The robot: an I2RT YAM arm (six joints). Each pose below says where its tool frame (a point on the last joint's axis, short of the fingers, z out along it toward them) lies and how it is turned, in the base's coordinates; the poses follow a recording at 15 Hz.
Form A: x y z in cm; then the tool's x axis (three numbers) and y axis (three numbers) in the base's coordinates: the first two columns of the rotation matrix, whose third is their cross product.
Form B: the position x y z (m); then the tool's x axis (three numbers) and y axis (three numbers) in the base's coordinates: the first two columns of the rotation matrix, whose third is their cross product. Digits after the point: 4 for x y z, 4 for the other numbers.
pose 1, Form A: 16.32 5.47 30.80 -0.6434 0.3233 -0.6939 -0.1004 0.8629 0.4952
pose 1, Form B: 0.1632 0.0547 0.3080 -0.6434 0.3233 -0.6939 -0.1004 0.8629 0.4952
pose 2, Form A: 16.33 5.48 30.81 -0.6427 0.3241 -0.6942 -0.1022 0.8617 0.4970
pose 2, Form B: 0.1633 0.0548 0.3081 -0.6427 0.3241 -0.6942 -0.1022 0.8617 0.4970
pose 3, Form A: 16.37 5.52 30.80 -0.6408 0.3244 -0.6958 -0.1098 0.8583 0.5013
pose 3, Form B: 0.1637 0.0552 0.3080 -0.6408 0.3244 -0.6958 -0.1098 0.8583 0.5013
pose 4, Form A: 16.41 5.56 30.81 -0.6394 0.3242 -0.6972 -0.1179 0.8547 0.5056
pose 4, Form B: 0.1641 0.0556 0.3081 -0.6394 0.3242 -0.6972 -0.1179 0.8547 0.5056
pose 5, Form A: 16.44 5.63 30.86 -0.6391 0.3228 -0.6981 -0.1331 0.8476 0.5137
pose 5, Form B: 0.1644 0.0563 0.3086 -0.6391 0.3228 -0.6981 -0.1331 0.8476 0.5137
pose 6, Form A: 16.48 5.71 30.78 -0.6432 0.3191 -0.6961 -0.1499 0.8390 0.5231
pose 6, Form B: 0.1648 0.0571 0.3078 -0.6432 0.3191 -0.6961 -0.1499 0.8390 0.5231
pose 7, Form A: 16.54 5.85 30.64 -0.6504 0.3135 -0.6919 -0.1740 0.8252 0.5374
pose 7, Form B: 0.1654 0.0585 0.3064 -0.6504 0.3135 -0.6919 -0.1740 0.8252 0.5374
